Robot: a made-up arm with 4 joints.
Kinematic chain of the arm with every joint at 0, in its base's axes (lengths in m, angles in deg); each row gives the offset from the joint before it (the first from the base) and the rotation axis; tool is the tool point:
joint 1: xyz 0 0 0.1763 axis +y
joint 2: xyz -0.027 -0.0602 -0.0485 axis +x
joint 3: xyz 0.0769 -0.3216 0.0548 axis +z
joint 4: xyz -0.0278 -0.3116 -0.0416 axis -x
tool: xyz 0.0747 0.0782 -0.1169
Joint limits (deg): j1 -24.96..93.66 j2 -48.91..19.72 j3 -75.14..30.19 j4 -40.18..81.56
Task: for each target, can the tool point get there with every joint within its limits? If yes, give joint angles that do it. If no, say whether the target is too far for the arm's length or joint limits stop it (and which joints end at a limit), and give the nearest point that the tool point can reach.
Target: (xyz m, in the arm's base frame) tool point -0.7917 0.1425 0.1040
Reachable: no: joint limits stop it (at a limit: joint 2, joint 3) | nearest point -0.4173 -0.4476 0.1382 | short by 0.700 m
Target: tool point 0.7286 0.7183 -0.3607
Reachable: no: too far | nearest point 0.2637 -0.3756 -0.0180 | short by 1.237 m
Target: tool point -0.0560 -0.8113 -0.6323
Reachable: no: too far | nearest point -0.0317 -0.6516 -0.2809 | short by 0.387 m
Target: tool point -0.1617 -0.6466 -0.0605
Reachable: yes | joints 76.30 3.62 18.62 31.09
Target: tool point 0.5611 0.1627 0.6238
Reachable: no: joint limits stop it (at a limit: joint 2, joint 3, joint 4) | nearest point 0.2561 -0.3756 0.3805 | short by 0.665 m
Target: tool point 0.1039 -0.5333 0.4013
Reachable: yes | joints 25.82 -42.45 -25.02 -2.15
